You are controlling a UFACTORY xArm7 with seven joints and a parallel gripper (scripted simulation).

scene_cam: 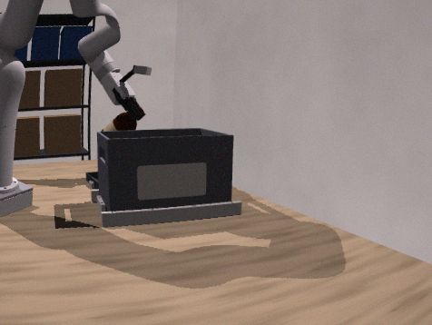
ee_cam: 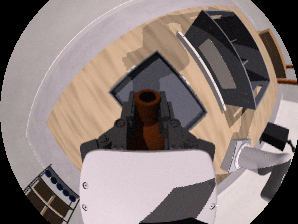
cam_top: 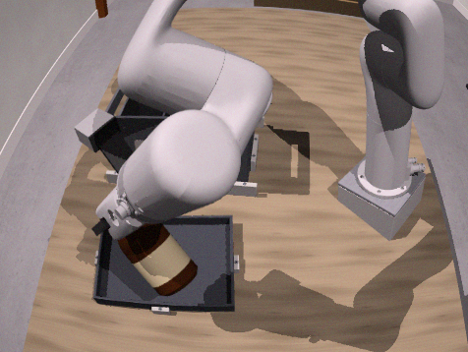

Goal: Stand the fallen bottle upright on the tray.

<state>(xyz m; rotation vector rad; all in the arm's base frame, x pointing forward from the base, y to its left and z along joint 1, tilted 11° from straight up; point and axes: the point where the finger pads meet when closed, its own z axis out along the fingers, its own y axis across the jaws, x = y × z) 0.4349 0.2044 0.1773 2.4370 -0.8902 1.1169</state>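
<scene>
My gripper is now 4 cm above the brown bottle, 3 cm to the right of it and 3 cm past it. Round my hand: dark crate: 31 cm to the right, 12 cm below, 5 cm behind; tray: 19 cm below, 3 cm to the right, 3 cm behind.
</scene>
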